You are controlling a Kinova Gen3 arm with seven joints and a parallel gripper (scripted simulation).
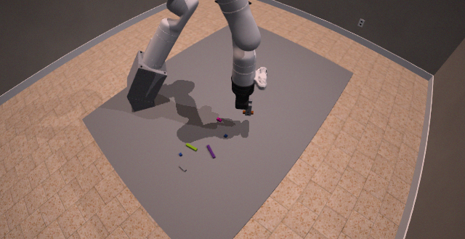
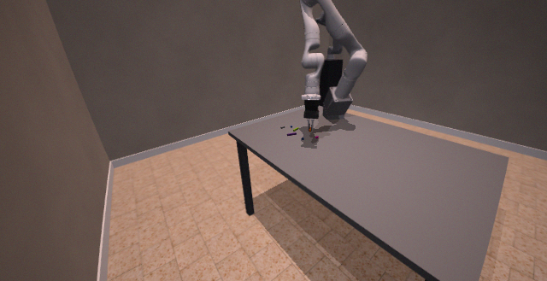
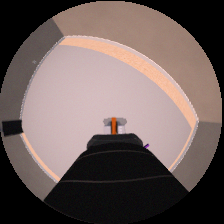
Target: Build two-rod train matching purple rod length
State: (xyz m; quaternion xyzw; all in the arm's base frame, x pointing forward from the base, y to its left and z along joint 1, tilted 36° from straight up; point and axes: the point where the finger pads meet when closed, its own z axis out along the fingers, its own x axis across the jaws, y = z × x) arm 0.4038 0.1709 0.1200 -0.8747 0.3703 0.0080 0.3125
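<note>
Right now my hand is 11 cm above the magenta rod, 10 cm past it and 7 cm to the left of it. Also, from my hand: orange rod 1 cm below; purple rod 18 cm to the right, 11 cm below, 1 cm ahead; lime rod 24 cm to the right, 11 cm below, 5 cm behind.
</note>
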